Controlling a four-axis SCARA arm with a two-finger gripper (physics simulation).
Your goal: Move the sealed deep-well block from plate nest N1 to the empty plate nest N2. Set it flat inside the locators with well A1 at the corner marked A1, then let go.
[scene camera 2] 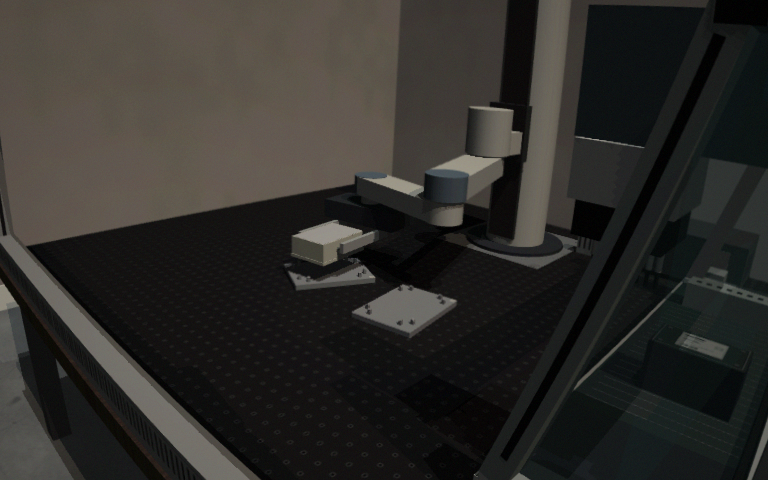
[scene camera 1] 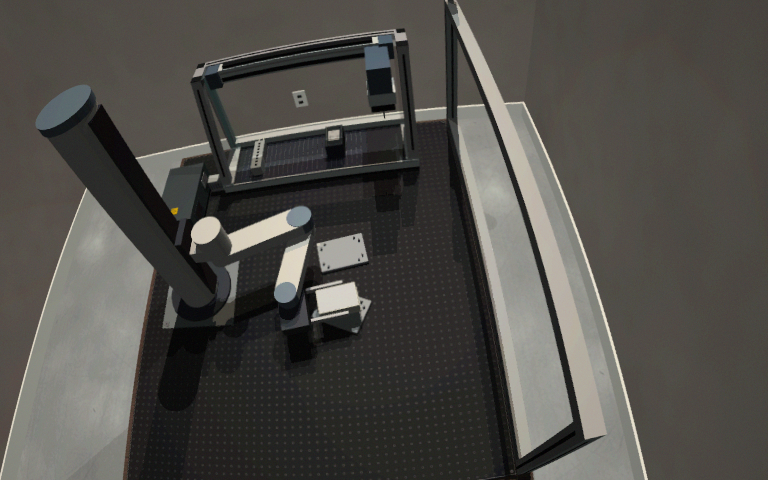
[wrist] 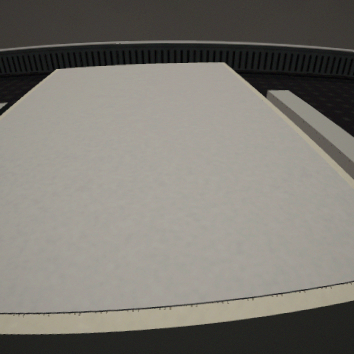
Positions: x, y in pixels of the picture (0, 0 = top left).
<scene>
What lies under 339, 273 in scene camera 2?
A plate nest N1.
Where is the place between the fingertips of the gripper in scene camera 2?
320, 242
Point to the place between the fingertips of the gripper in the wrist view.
At 140, 117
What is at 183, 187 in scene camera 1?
A dark box.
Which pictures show the sealed deep-well block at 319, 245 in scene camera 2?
Scene camera 2, scene camera 1 and the wrist view: all of them.
</scene>
